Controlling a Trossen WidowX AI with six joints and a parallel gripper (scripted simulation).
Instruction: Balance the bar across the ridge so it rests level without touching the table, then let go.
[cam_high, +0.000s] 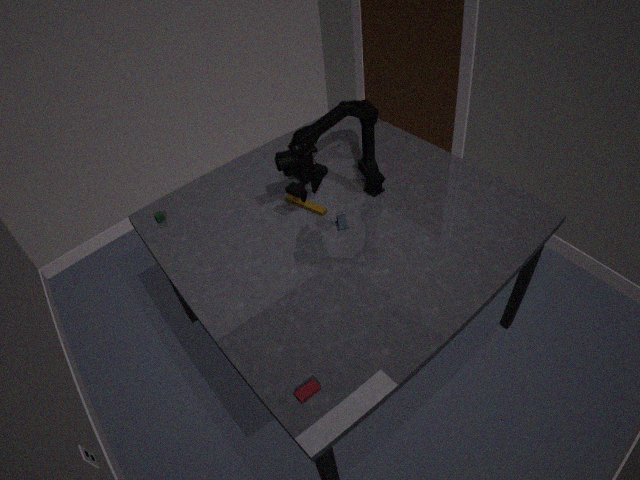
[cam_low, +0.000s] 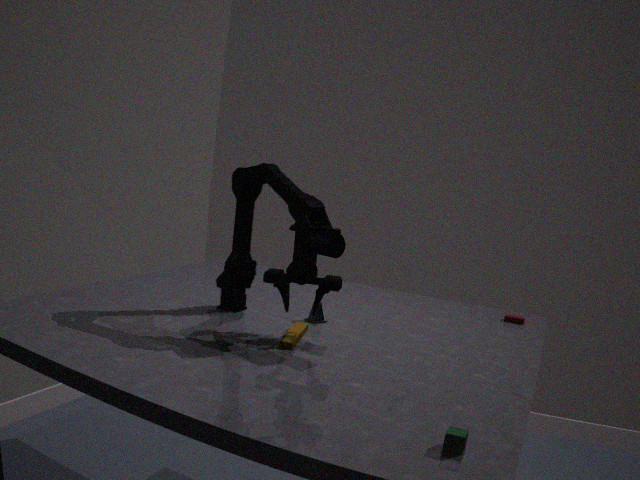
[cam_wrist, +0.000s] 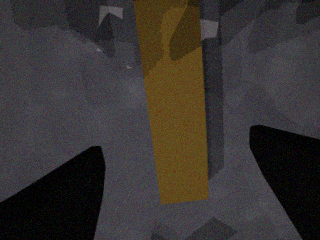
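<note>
The yellow bar is 30 mm to the right of my gripper tip and 50 mm below it. The rest, counted from my gripper tip: green cube (480 mm ahead, 410 mm to the right, 40 mm below); red block (480 mm ahead, 590 mm to the left, 50 mm below).
</note>
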